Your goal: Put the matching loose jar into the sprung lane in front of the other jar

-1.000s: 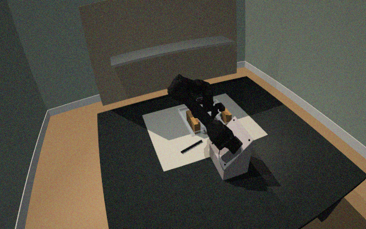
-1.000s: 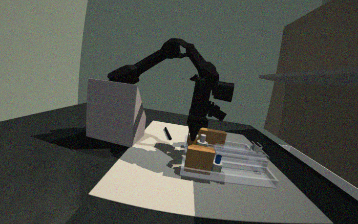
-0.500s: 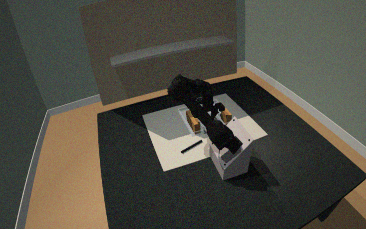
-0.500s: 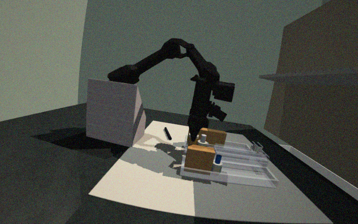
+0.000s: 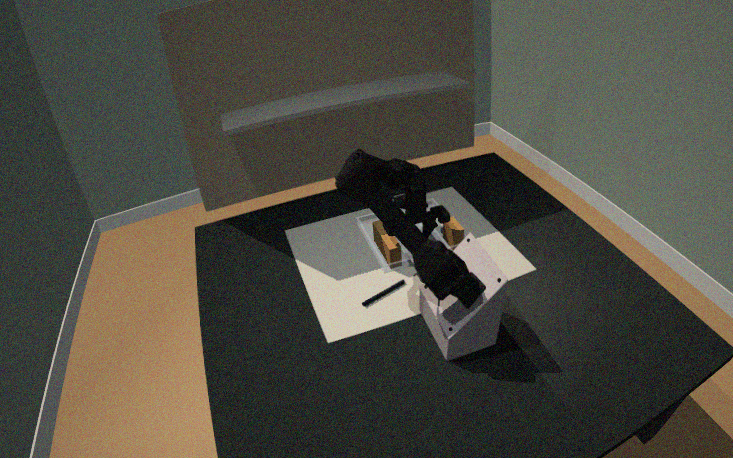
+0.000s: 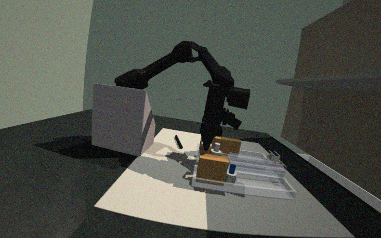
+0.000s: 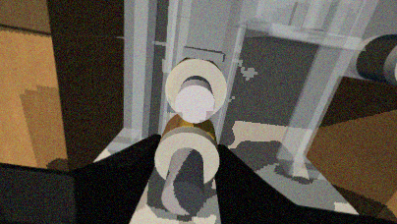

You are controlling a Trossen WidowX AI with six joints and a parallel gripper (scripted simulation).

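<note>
The blue-capped jar is 13 cm to the right of my gripper tip, 7 cm ahead of it and 1 cm below it. The rest, counted from my gripper tip: black stick: 15 cm to the left, 10 cm behind, 4 cm below; then shelf: 51 cm ahead, 32 cm above, 2 cm to the left.
</note>
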